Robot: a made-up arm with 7 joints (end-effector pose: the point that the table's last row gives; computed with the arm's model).
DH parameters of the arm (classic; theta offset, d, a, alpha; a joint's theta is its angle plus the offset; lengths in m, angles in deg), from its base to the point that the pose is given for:
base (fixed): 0 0 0 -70
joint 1: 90 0 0 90
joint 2: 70 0 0 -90
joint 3: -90 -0.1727 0.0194 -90
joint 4: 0 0 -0.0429 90
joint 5: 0 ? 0 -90
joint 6: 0 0 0 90
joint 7: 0 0 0 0
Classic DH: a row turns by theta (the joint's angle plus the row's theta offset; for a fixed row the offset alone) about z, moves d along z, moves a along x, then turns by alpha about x.
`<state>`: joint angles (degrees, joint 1 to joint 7).
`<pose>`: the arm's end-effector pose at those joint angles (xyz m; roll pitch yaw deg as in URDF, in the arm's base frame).
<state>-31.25 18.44 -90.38 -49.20 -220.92 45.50 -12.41</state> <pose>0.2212 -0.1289 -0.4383 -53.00 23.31 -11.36</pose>
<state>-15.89 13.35 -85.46 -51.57 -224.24 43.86 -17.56</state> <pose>0.1279 -0.1706 -0.4573 -64.77 28.28 -13.65</pose>
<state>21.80 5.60 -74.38 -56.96 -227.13 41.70 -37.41</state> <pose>-0.0453 -0.2391 -0.4333 -86.10 36.11 -5.64</pose>
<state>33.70 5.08 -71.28 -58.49 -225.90 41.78 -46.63</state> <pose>-0.0912 -0.2464 -0.4191 -87.58 38.01 1.56</pose>
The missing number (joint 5, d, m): -0.3539
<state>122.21 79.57 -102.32 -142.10 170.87 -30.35 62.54</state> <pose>-0.1278 -0.2417 0.0703 -136.77 -79.97 19.53</pose>
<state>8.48 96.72 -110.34 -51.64 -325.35 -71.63 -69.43</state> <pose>-0.1437 0.4467 -0.1853 17.65 -8.10 -131.58</pose>
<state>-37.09 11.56 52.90 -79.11 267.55 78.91 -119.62</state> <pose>0.3660 0.2700 -0.0350 -22.14 77.46 -84.24</pose>
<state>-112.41 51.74 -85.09 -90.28 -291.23 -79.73 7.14</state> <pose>0.3369 -0.2510 0.0933 129.97 -13.77 119.96</pose>
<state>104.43 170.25 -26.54 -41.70 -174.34 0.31 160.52</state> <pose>0.2939 0.3945 -0.1559 -62.55 14.30 165.53</pose>
